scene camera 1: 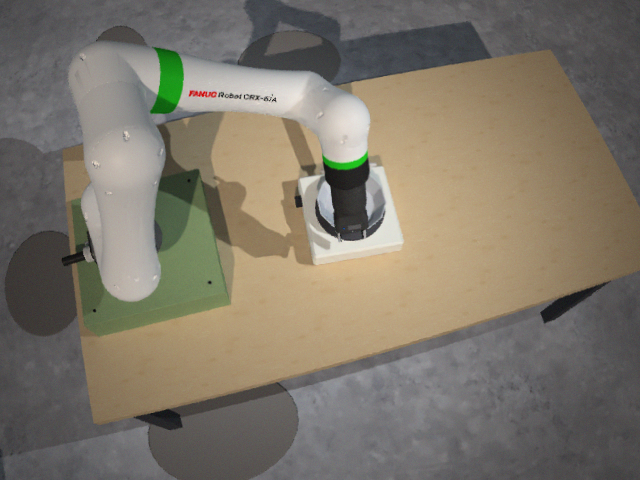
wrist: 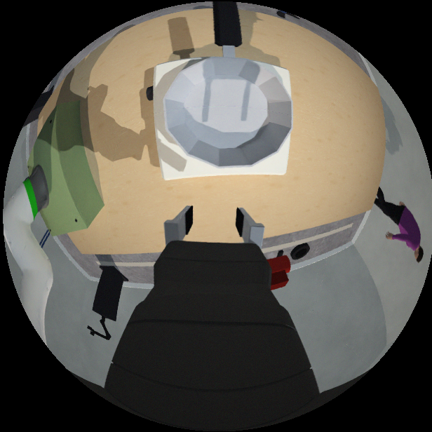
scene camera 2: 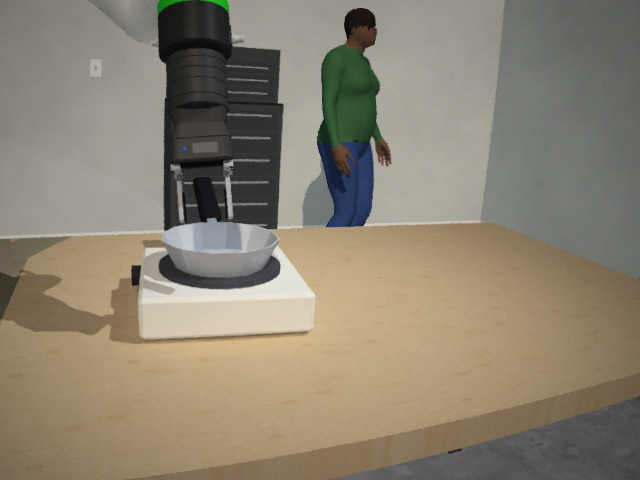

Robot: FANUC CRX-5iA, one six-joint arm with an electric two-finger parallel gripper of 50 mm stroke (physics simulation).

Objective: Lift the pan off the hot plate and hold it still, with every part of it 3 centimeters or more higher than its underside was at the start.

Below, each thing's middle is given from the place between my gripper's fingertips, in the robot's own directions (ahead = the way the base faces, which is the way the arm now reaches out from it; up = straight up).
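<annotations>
Counting from my hand, I find the white hot plate [scene camera 2: 172, 304] 12 cm to the left, 5 cm ahead and 13 cm below. The light grey pan [scene camera 2: 210, 248] is 22 cm to the left of my hand and 6 cm ahead of it, and it sits 5 cm below it.
</annotations>
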